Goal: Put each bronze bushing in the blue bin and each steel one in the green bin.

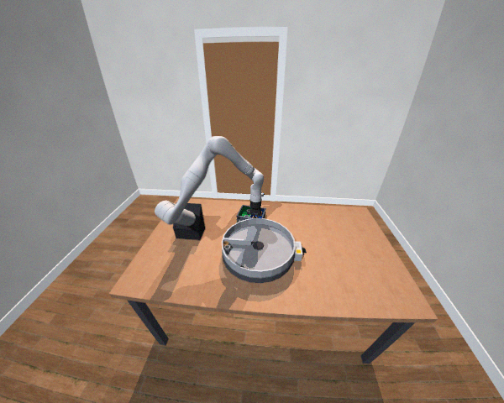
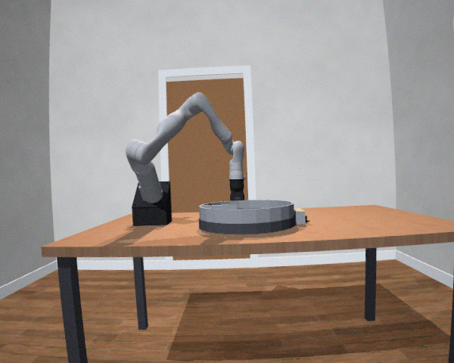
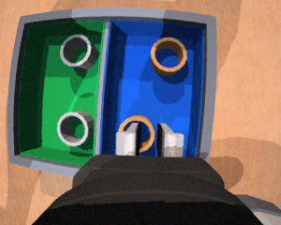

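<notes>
Now: hand 40 mm to the right of the blue bin, 40 mm past it and 20 mm above it. Round my hand: grey turntable: 290 mm to the right, 40 mm ahead, 10 mm above.
</notes>
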